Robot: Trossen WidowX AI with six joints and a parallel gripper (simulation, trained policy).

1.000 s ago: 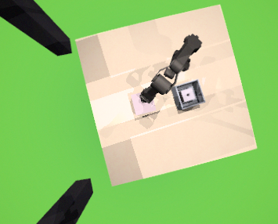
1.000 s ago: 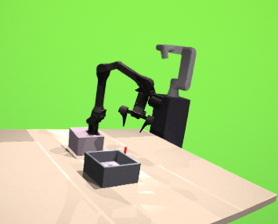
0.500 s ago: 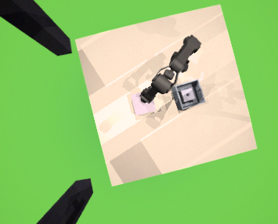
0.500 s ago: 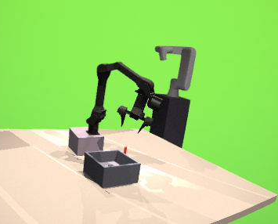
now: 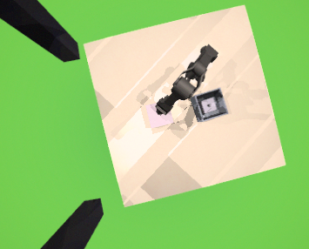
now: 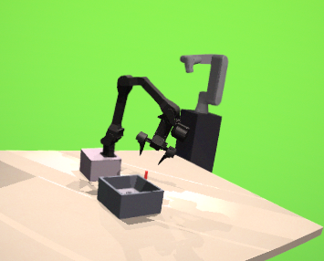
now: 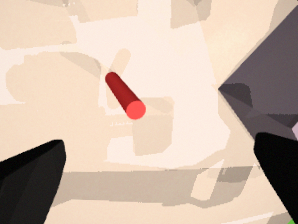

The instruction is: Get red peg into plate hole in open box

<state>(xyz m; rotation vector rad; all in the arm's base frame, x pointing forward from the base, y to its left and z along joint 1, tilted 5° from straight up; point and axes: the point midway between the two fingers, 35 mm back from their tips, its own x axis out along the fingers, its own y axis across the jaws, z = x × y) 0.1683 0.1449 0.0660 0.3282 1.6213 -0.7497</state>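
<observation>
My gripper tip is now 10 mm past the red peg and 100 mm above it. From my gripper tip the other things lie so: grey box 180 mm ahead, 160 mm to the right, 110 mm below.
</observation>
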